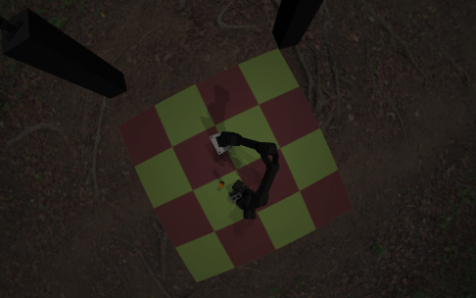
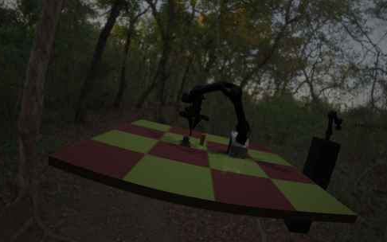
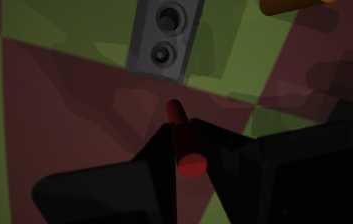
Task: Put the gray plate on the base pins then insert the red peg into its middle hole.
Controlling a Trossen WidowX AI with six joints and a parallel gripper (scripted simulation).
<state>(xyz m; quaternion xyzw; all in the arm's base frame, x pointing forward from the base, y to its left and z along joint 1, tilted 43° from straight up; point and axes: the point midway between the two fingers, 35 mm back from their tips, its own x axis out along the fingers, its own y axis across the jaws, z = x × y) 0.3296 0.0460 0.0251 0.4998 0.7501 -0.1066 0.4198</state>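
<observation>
My gripper tip is 30 mm short of the gray plate, 60 mm to the left of it and 70 mm above it. The rest, counted from my gripper tip: red peg right at my gripper tip; orange peg 70 mm behind, 140 mm to the right, 80 mm below; gray slab 30 mm ahead, 60 mm to the right, 110 mm below.
</observation>
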